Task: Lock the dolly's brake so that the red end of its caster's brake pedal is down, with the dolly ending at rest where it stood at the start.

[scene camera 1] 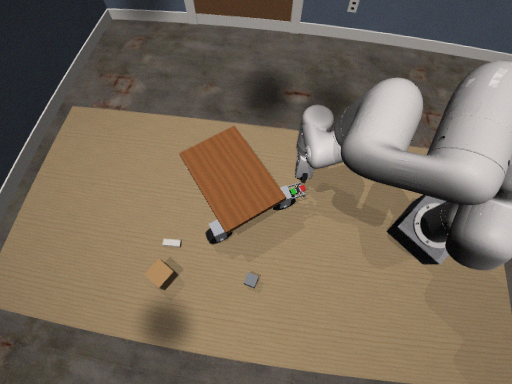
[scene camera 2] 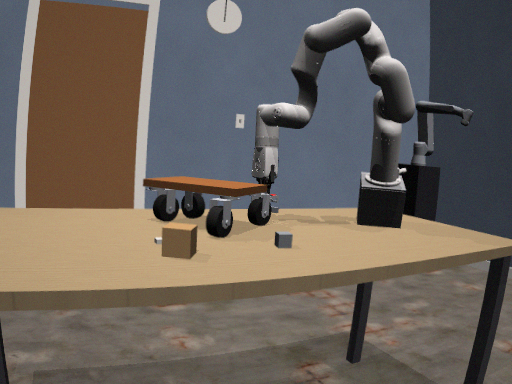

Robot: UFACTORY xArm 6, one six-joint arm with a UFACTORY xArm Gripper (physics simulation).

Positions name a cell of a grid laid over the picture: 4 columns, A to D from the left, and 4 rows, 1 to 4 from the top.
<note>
In view: a dolly (scene camera 1: B2) and an orange-brown block (scene camera 2: B3).
The dolly is seen too in scene camera 2 (scene camera 2: B3).
</note>
